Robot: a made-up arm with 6 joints. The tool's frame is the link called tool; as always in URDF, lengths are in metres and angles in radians. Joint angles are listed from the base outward.
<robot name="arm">
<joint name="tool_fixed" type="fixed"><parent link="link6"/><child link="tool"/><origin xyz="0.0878 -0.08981 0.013" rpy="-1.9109 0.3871 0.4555"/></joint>
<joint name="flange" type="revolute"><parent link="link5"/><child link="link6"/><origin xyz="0.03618 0.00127 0.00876" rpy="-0.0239 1.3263 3.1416"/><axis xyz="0 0 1"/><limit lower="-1.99" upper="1.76"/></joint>
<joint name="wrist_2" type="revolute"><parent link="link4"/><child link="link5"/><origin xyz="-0.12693 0.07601 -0.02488" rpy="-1.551 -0.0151 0.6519"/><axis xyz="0 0 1"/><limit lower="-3.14" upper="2.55"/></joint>
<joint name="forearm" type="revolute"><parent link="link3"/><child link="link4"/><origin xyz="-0.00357 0.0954 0.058" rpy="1.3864 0.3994 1.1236"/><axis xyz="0 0 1"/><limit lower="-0.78" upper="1.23"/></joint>
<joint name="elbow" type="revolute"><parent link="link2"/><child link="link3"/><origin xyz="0.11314 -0.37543 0.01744" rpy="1.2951 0 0"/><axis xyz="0 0 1"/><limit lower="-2.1" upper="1.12"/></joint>
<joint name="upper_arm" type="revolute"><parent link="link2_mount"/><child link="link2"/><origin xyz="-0.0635 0.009 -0.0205" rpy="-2.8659 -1.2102 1.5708"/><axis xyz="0 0 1"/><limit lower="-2.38" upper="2.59"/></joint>
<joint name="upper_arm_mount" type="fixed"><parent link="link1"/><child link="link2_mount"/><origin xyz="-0.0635 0.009 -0.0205" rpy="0 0 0"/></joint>
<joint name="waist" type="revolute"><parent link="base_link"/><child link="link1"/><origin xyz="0.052 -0.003 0.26" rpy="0 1.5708 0"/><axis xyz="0 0 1"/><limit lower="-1.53" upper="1.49"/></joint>
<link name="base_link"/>
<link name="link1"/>
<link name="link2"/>
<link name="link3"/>
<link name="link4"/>
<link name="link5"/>
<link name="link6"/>
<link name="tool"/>
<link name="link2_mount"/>
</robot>
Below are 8 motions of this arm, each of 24 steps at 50 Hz.
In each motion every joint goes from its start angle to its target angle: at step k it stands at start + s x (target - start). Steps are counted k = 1, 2, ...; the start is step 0. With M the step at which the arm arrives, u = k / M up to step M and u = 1 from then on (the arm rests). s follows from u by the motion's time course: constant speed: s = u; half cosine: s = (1 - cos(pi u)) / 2; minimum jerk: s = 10 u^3 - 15 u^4 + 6 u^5.
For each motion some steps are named. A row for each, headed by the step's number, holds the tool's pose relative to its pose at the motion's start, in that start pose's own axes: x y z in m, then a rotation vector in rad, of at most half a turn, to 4 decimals.
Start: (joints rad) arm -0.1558 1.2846 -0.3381 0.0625 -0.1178 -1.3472
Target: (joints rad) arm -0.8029 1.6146 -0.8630 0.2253 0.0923 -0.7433
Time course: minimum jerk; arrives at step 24
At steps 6, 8, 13, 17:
6: 0.0110 0.0389 0.0381 0.0691 -0.0669 -0.0028
8: 0.0217 0.0743 0.0813 0.1411 -0.1360 -0.0121
13: 0.0535 0.1558 0.2544 0.3965 -0.3687 -0.0971
17: 0.0713 0.1700 0.3933 0.5858 -0.5222 -0.2139

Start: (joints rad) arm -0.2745 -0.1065 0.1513 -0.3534 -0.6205 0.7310
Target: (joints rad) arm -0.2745 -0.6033 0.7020 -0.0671 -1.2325 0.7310
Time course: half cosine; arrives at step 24
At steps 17, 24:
17: -0.1289 -0.0739 -0.1212 0.4542 -0.1924 -0.0314
24: -0.1547 -0.0832 -0.1558 0.5395 -0.2198 -0.0208

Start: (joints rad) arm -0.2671 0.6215 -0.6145 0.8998 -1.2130 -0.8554
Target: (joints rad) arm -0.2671 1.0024 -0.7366 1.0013 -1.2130 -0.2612
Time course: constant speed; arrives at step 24
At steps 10, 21, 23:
10: 0.0953 0.0039 0.0487 -0.0170 -0.2753 -0.1469
21: 0.1887 -0.0123 0.1158 -0.0538 -0.5678 -0.3334
23: 0.2039 -0.0175 0.1291 -0.0628 -0.6196 -0.3699

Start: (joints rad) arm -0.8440 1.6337 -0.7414 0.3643 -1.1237 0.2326
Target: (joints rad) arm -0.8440 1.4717 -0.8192 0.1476 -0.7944 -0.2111
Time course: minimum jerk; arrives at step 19
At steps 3, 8, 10, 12, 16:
3: -0.0027 -0.0010 0.0002 -0.0003 0.0056 0.0082
8: -0.0317 -0.0128 0.0018 -0.0089 0.0697 0.0884
10: -0.0489 -0.0211 0.0025 -0.0177 0.1121 0.1309
12: -0.0652 -0.0299 0.0032 -0.0282 0.1555 0.1671
16: -0.0854 -0.0419 0.0042 -0.0435 0.2137 0.2066

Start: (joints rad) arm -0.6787 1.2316 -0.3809 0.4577 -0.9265 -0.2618
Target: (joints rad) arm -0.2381 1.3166 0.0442 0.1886 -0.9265 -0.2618
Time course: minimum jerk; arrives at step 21
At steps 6, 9, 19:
6: -0.0181 -0.0206 0.0047 -0.0900 0.0622 -0.0062
9: -0.0439 -0.0535 0.0153 -0.2360 0.1490 -0.0107
19: -0.1000 -0.1489 0.0653 -0.6818 0.3317 0.0156

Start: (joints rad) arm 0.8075 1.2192 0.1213 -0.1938 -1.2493 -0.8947
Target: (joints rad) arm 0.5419 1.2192 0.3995 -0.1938 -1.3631 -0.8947
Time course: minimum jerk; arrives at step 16
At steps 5, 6, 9, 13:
5: 0.0063 0.0160 0.0008 0.0165 -0.0035 -0.0248
6: 0.0097 0.0245 0.0016 0.0254 -0.0050 -0.0378
9: 0.0219 0.0548 0.0059 0.0583 -0.0086 -0.0845
13: 0.0342 0.0843 0.0128 0.0923 -0.0096 -0.1301

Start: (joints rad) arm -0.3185 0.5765 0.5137 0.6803 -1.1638 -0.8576
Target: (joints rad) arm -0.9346 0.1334 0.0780 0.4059 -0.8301 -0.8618
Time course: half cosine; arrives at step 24
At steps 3, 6, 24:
3: 0.0150 0.0021 -0.0061 -0.0066 -0.0406 -0.0004
6: 0.0596 0.0084 -0.0207 -0.0249 -0.1560 -0.0060
24: 0.4553 0.0390 0.0213 -0.1393 -1.0246 -0.2357

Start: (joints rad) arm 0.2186 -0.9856 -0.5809 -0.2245 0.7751 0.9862
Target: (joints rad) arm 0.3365 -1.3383 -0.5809 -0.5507 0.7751 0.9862
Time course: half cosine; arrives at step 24
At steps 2, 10, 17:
2: -0.0029 -0.0009 0.0001 -0.0016 0.0017 -0.0043
10: -0.0634 -0.0142 0.0014 -0.0316 0.0412 -0.0945
17: -0.1377 -0.0182 -0.0009 -0.0577 0.1007 -0.2086

